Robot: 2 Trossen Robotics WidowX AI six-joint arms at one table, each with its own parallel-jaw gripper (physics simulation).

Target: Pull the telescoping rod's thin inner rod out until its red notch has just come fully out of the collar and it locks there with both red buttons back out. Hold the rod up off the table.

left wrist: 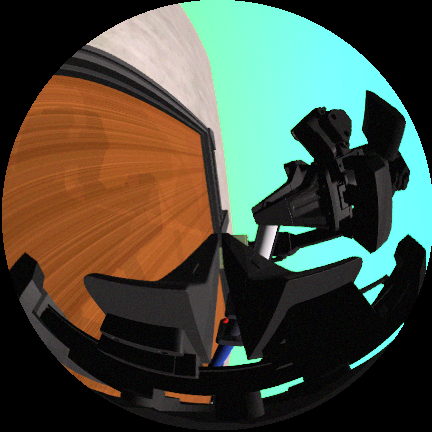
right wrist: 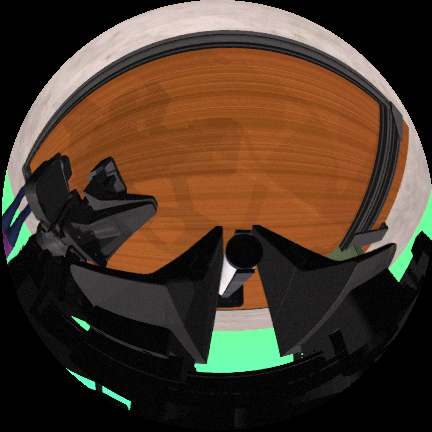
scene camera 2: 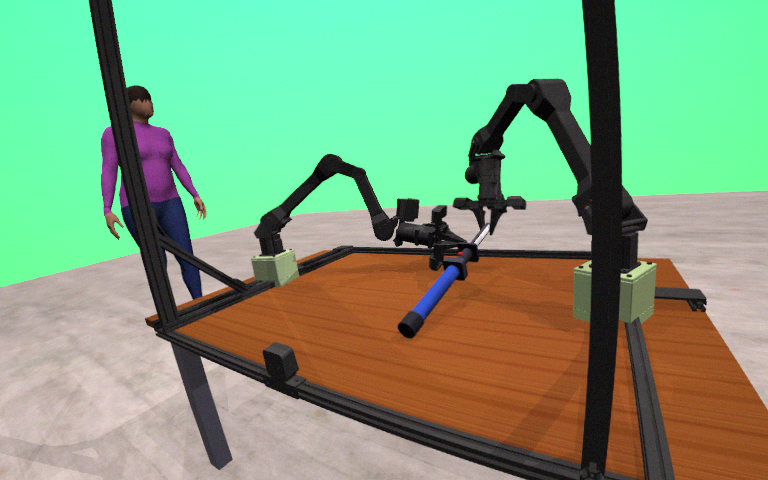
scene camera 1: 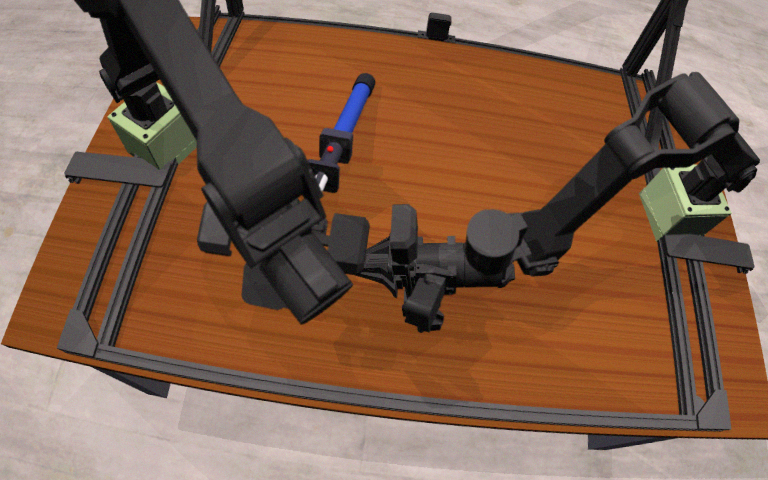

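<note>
The telescoping rod has a blue outer tube [scene camera 1: 353, 107] [scene camera 2: 436, 290], a black collar [scene camera 1: 334, 145] [scene camera 2: 458, 261] with a red button [scene camera 1: 330, 149] [left wrist: 225, 320], and a thin silver inner rod [scene camera 1: 321, 181] [scene camera 2: 481, 234] [left wrist: 266, 240] [right wrist: 230, 278]. It hangs tilted, with its capped end low over the table [scene camera 1: 477, 119]. My right gripper [scene camera 2: 489, 225] [right wrist: 236, 232] [left wrist: 252, 215] is shut on the inner rod's top end. In scene camera 1 its fingers are hidden under its own arm. My left gripper [left wrist: 219, 239] [scene camera 2: 460, 243] [scene camera 1: 369, 265] is shut on nothing, its tips just beside the inner rod above the collar.
Green arm bases stand at the table's ends [scene camera 1: 165, 138] [scene camera 2: 274, 267] [scene camera 2: 589, 290]. A small black block [scene camera 1: 438, 24] [scene camera 2: 281, 362] sits on the table rim. A black frame post [scene camera 2: 601, 238] rises at the front right. A person in purple [scene camera 2: 160, 167] stands beyond the table.
</note>
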